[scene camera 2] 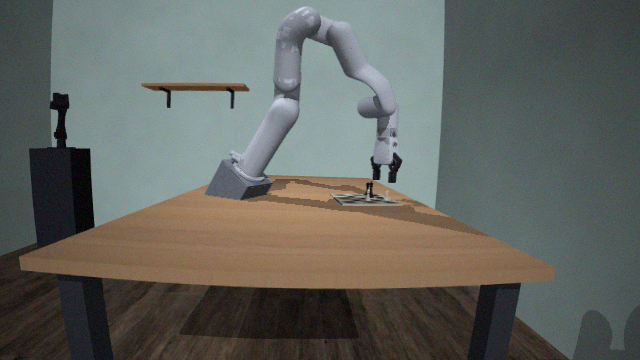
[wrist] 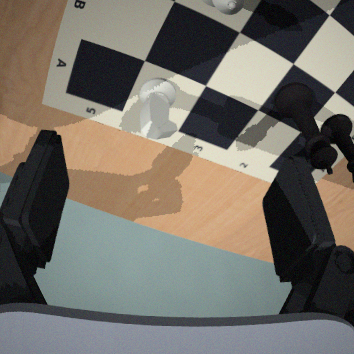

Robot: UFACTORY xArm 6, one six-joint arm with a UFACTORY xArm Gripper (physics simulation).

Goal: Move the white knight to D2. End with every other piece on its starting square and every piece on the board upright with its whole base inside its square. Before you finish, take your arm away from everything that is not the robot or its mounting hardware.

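Places are measured from the arm's base along level axes (x back, y left, z down), in centimetres.
Where they show: gripper, fingertip midpoint: (scene camera 2: 383, 181) (wrist: 172, 167); arm's base, link origin: (scene camera 2: 248, 171).
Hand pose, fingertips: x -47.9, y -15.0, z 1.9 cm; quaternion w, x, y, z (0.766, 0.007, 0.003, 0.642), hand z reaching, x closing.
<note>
Each offset is from my fingertips to the top centre of the thing. "*": to the spot under its first point. Level surfaces: height alone.
The white knight {dx -1.2, dy -0.5, dz +3.1 cm} (scene camera 2: 386, 196) (wrist: 157, 112) stands upright on light square A4 of the chessboard {dx +5.7, dy +4.5, dz +7.1 cm} (scene camera 2: 372, 204) (wrist: 53, 82). My gripper (scene camera 2: 384, 181) (wrist: 172, 167) is wide open and empty, above the board's A edge; in the wrist view its fingers stand to the left and right, below the knight. A second white piece {dx +6.0, dy +0.3, dz +2.7 cm} (scene camera 2: 368, 195) (wrist: 228, 5) stands near C4, cut off by the wrist view's top edge. A dark square {* dx +8.1, dy +7.4, dz +7.1 cm} (wrist: 345, 11), apparently D2, shows partly at the top right.
One black piece {dx +1.4, dy +7.4, dz +0.7 cm} (wrist: 296, 102) stands on B2, and another black piece {* dx +1.1, dy +11.3, dz +6.2 cm} (wrist: 337, 127) beside it near B1, cut off at the right. In the wrist view both are close to the right finger. The table {dz +7.7 cm} (scene camera 2: 285, 240) extends toward the scene camera. A wall shelf (scene camera 2: 195, 87) hangs behind the arm.
</note>
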